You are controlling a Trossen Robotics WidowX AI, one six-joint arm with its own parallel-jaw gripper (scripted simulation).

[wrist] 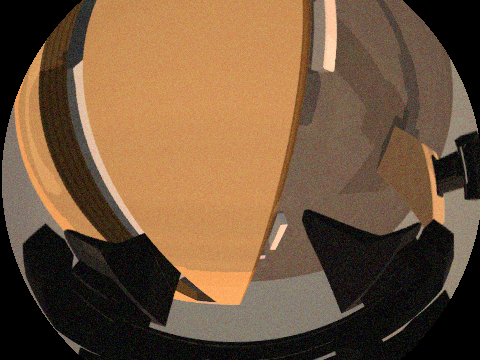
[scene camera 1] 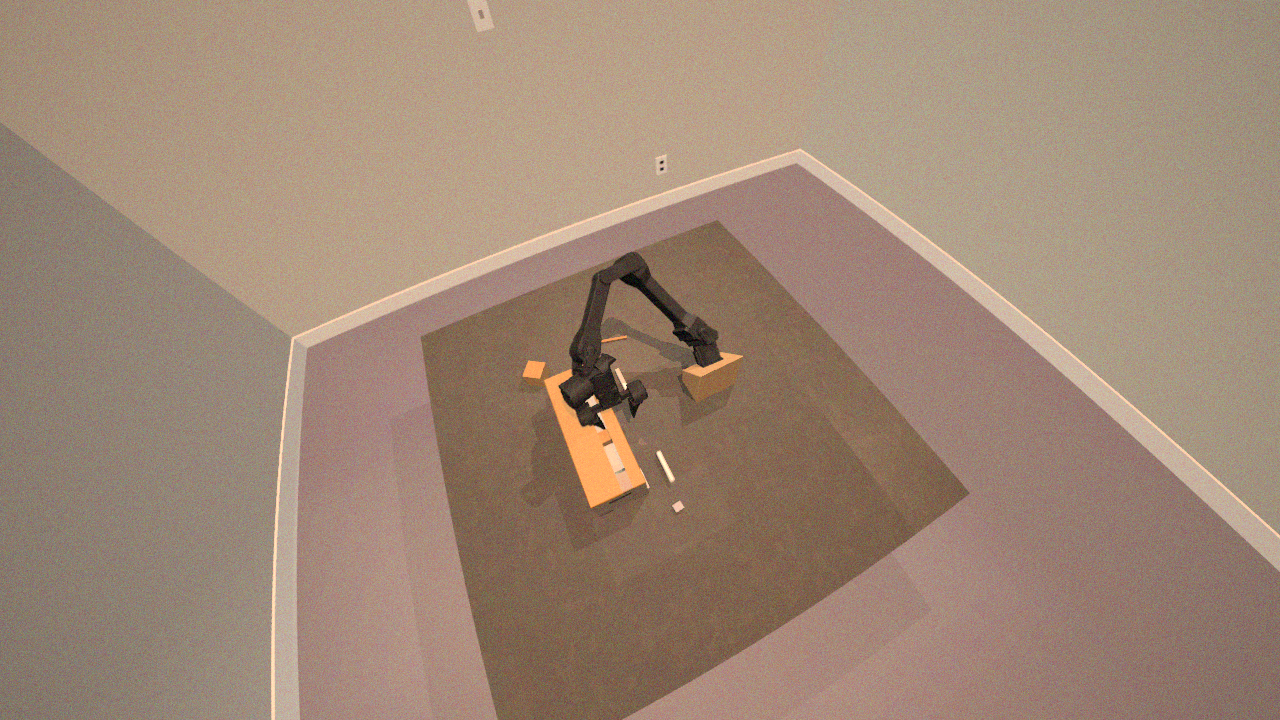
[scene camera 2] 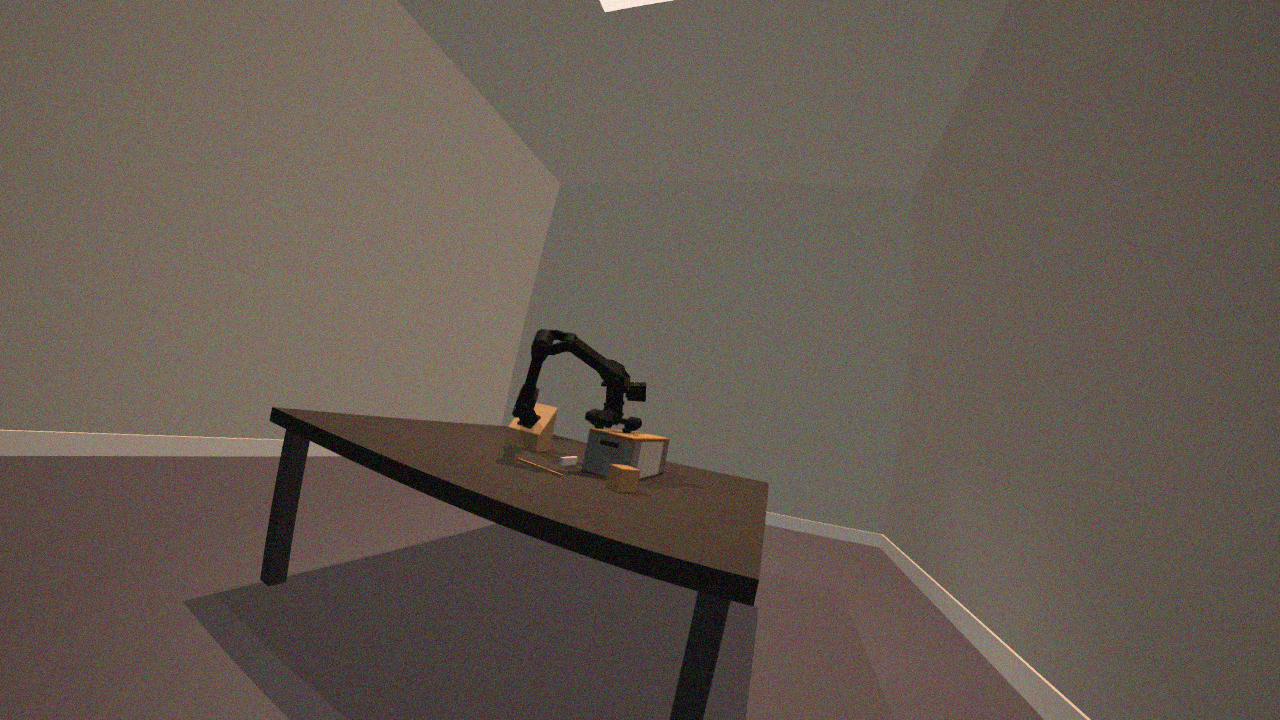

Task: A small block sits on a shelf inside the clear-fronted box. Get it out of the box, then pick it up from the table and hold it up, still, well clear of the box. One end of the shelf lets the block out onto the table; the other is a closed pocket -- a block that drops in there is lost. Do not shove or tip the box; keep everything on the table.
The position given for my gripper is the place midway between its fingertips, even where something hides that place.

Observation:
I see my gripper [scene camera 1: 619, 422], a long orange box [scene camera 1: 610, 476] and an orange cube [scene camera 2: 623, 478].
The long orange box is seen too in the wrist view [wrist: 182, 127]. My gripper is seen too in the wrist view [wrist: 251, 216] and in scene camera 2 [scene camera 2: 611, 442]. The wrist view misses the orange cube: it is out of frame.

